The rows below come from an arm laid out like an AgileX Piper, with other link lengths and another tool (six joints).
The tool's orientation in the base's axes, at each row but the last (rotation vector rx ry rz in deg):
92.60, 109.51, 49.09
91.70, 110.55, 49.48
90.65, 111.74, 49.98
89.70, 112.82, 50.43
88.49, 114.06, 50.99
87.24, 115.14, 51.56
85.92, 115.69, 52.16
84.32, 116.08, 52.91
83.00, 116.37, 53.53
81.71, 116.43, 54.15
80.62, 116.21, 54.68
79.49, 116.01, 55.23
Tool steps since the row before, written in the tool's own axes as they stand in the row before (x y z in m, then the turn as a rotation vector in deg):
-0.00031, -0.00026, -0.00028, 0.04, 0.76, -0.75
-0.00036, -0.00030, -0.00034, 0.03, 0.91, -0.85
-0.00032, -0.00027, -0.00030, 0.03, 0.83, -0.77
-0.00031, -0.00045, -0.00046, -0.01, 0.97, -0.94
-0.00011, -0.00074, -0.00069, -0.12, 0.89, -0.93
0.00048, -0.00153, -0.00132, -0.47, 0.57, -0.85
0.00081, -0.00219, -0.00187, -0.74, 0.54, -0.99
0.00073, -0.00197, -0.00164, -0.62, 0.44, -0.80
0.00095, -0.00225, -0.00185, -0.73, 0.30, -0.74
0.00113, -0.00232, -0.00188, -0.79, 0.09, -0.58
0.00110, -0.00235, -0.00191, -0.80, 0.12, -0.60
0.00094, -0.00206, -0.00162, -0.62, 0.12, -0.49
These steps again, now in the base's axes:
-0.00032, -0.00037, -0.00001, -0.03, 0.00, 1.07
-0.00037, -0.00044, 0.00000, 0.00, 0.00, 1.25
-0.00032, -0.00040, 0.00000, 0.00, 0.00, 1.13
-0.00055, -0.00045, -0.00002, -0.01, -0.05, 1.35
-0.00095, -0.00037, -0.00007, -0.03, -0.17, 1.28
-0.00206, -0.00010, -0.00021, -0.09, -0.54, 0.98
-0.00297, -0.00007, -0.00034, -0.12, -0.84, 1.05
-0.00264, -0.00010, -0.00037, -0.09, -0.70, 0.85
-0.00303, -0.00005, -0.00048, -0.10, -0.81, 0.70
-0.00314, 0.00006, -0.00055, -0.09, -0.88, 0.44
-0.00316, -0.00001, -0.00060, -0.08, -0.88, 0.48
-0.00272, -0.00004, -0.00061, -0.07, -0.68, 0.41

